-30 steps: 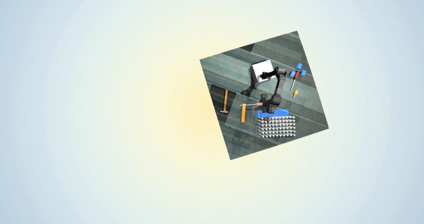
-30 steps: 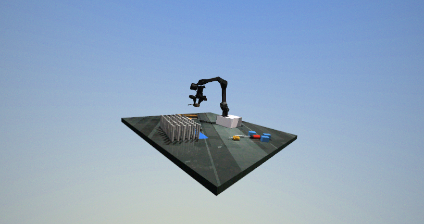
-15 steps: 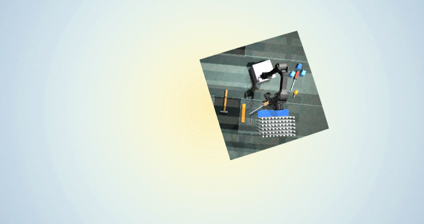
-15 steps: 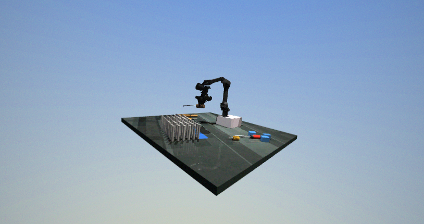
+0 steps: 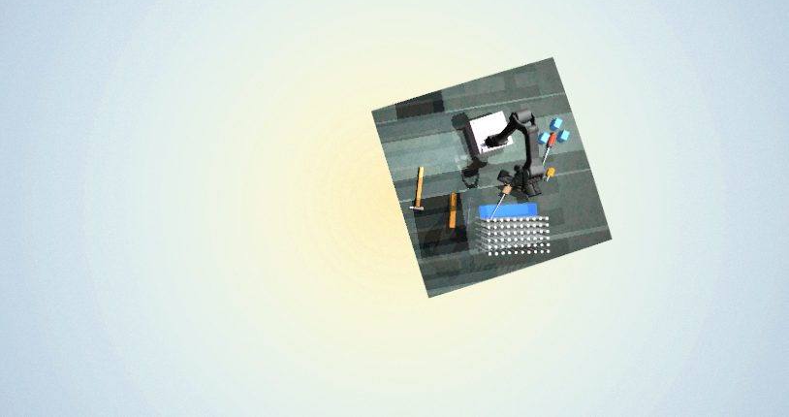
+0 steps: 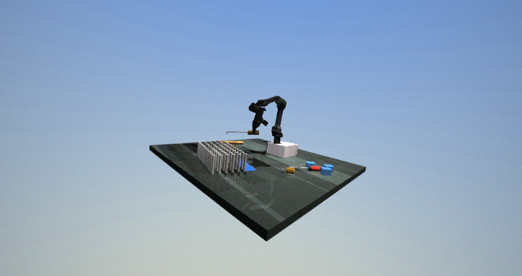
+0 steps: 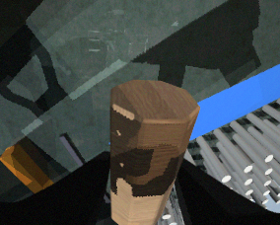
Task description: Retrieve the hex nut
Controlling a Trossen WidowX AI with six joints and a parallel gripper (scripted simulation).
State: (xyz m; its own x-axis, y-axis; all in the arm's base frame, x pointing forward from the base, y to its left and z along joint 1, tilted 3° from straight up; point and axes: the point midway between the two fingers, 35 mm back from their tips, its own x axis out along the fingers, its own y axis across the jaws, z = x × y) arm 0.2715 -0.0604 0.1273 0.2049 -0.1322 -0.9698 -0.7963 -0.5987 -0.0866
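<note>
Now: the blue taped strip 190 mm below my gripper tip, 180 mm ahead of it and 30 mm to the left of it. Round my gripper tip: yellow screwdriver (380 mm to the left, 180 mm below, 70 mm ahead); then hex nut (300 mm ahead, 190 mm below, 70 mm to the right); then orange bar (310 mm to the right, 180 mm below, 20 mm ahead).
</note>
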